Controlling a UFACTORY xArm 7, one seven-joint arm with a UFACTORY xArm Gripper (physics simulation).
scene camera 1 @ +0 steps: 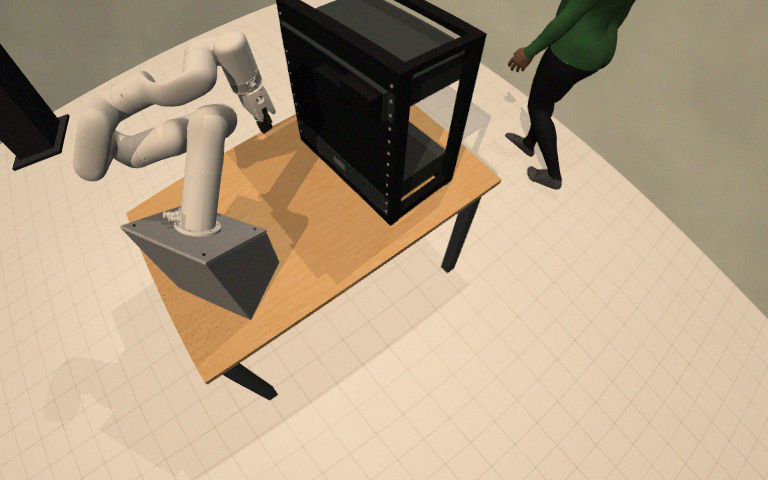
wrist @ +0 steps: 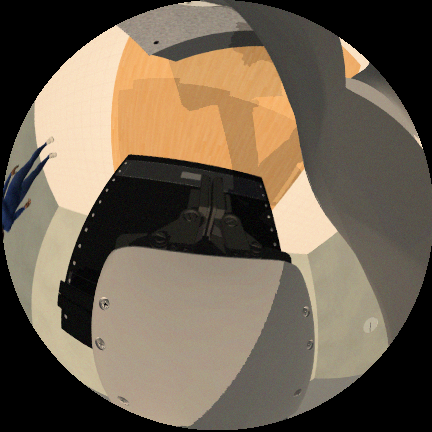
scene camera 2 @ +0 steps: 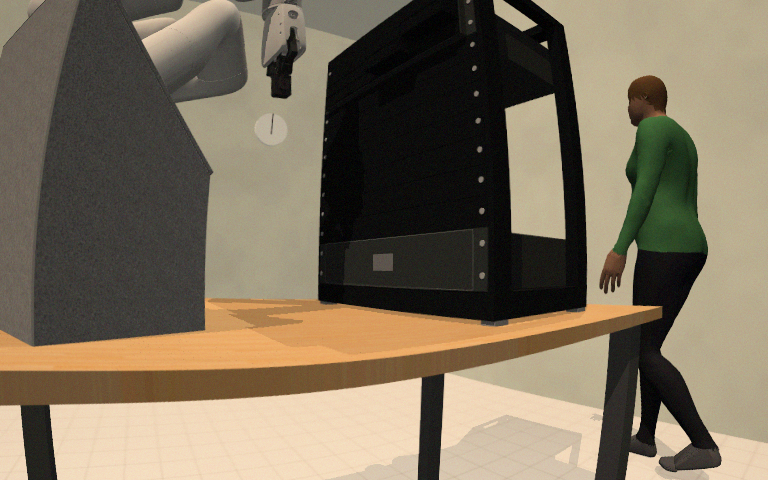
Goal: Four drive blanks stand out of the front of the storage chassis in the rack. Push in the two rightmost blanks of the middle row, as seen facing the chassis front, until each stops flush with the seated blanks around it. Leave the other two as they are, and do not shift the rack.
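Places are measured from the arm's base along level axes (x back, y right, z up), in metres.
Pixels of known places: gripper, between the fingertips: (scene camera 1: 266,129) (wrist: 208,189) (scene camera 2: 281,96); arm's base, origin of its link: (scene camera 1: 197,227) (scene camera 2: 101,104).
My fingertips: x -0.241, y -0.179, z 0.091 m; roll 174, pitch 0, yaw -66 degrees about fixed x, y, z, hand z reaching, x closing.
Ahead of a thing's pixels: the offset from my fingertips to its middle. "pt": to the spot under its first point.
The black rack (scene camera 1: 399,169) (scene camera 2: 498,169) (wrist: 195,166) stands upright on the table and holds the storage chassis. The chassis front {pt dx -0.197, dy -0.053, dz -0.076 m} (scene camera 1: 334,118) (scene camera 2: 407,164) is very dark. Some dark raised shapes {pt dx -0.230, dy +0.127, dz +0.164 m} (scene camera 1: 362,89) stand out of its upper part in scene camera 1. Separate blanks, their rows and their depths cannot be told apart. My gripper (scene camera 1: 265,125) (scene camera 2: 280,89) (wrist: 208,189) is shut and empty. It hangs in the air in front of the chassis, towards the rack's far side, with its fingers pointing down. In the wrist view the gripper body hides much of the chassis front.
A lower panel with a grey label {pt dx -0.198, dy -0.050, dz -0.279 m} (scene camera 1: 339,163) (scene camera 2: 382,262) (wrist: 191,176) sits at the rack's bottom. My grey base (scene camera 1: 237,277) (scene camera 2: 124,215) stands on the wooden table (scene camera 1: 317,266) (scene camera 2: 339,387), facing the rack. A person in green (scene camera 1: 589,50) (scene camera 2: 668,186) stands behind the rack.
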